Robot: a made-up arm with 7 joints.
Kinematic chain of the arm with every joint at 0, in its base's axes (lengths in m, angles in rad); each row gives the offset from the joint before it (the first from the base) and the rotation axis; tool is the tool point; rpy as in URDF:
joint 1: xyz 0 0 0.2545 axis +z
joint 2: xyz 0 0 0 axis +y
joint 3: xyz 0 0 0.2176 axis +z
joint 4: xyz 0.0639 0 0 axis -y
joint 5: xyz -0.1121 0 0.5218 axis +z
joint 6: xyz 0 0 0 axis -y
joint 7: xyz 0.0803 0 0 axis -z
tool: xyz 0 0 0 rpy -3.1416 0 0
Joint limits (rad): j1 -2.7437..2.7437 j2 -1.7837..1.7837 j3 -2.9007..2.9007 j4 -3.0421..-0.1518 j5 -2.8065..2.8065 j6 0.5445..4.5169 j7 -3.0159..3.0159
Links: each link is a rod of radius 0.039 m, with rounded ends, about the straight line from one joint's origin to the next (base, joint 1, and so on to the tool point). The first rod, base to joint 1, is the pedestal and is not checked.
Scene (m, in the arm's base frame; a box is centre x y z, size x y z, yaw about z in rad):
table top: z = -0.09
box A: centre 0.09 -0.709 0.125 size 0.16 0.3 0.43 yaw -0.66
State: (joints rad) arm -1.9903 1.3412 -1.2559 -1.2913 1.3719 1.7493 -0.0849
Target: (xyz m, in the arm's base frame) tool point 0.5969 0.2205 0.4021
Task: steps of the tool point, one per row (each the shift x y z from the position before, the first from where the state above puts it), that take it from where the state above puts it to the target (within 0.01 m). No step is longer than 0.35 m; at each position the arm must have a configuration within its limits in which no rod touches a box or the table.
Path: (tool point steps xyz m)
1: 0.1039 -0.2006 0.0153
2: 0.1874 -0.1847 0.0506
3: 0.2601 -0.1076 0.0976
4: 0.2840 0.0217 0.1374
5: 0.2784 0.1153 -0.0231
6: 0.2037 0.2287 -0.0180
7: 0.0813 0.2938 -0.0213
8: -0.0564 0.2917 -0.0323

